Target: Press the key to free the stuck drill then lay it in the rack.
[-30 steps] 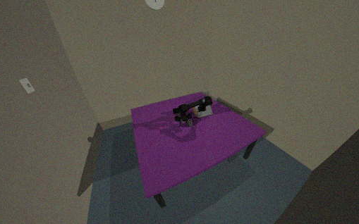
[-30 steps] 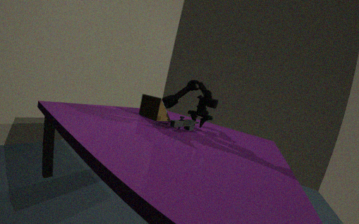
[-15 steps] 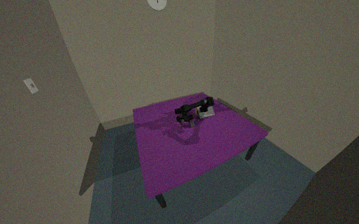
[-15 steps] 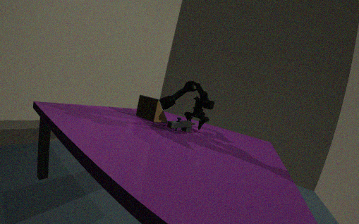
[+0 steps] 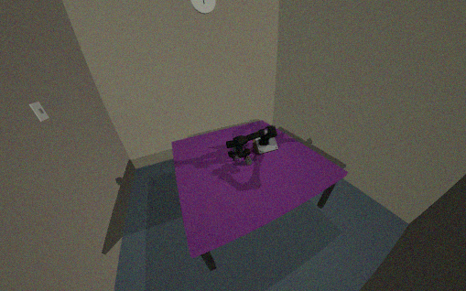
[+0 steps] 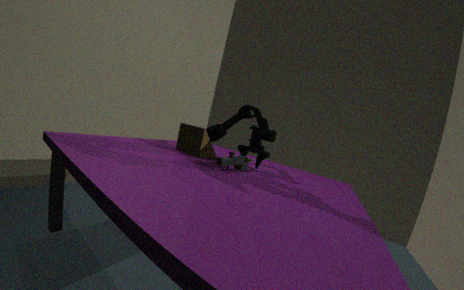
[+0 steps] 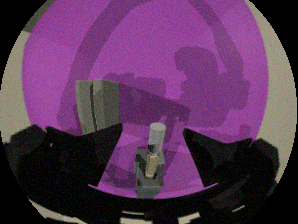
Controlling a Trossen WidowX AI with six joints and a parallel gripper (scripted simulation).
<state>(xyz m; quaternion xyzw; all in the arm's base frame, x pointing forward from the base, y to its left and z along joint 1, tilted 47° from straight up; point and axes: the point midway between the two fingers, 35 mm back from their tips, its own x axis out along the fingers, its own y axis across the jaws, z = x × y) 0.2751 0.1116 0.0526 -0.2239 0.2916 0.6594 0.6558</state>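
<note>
Now: gripper tip 4 cm to the left of the drill and 3 cm below it. Also, from my gripper tip: grey fixture block (1 cm behind, 14 cm to the right, 2 cm above).
</note>
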